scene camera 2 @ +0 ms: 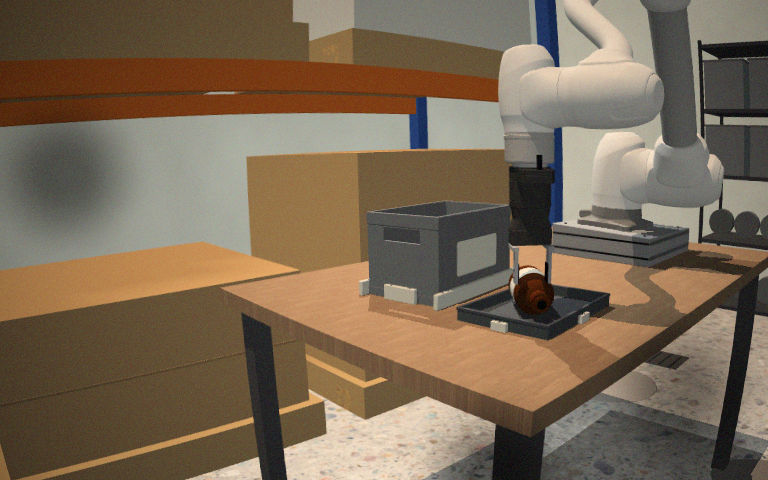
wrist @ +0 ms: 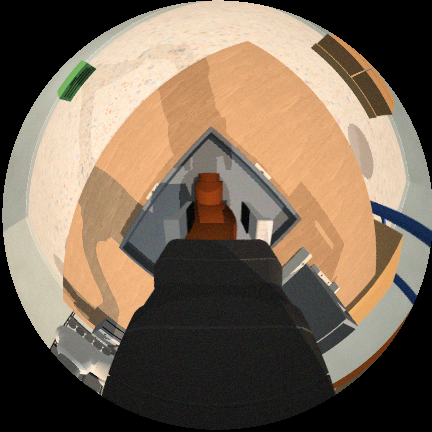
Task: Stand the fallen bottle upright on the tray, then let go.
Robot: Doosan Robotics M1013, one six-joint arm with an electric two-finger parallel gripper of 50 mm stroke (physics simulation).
my gripper: scene camera 2; wrist
brown bottle: scene camera 2; wrist
same spot on brown bottle: (wrist: 213, 219) = (scene camera 2: 533, 281)
same spot on my gripper: (wrist: 258, 227) = (scene camera 2: 518, 247)
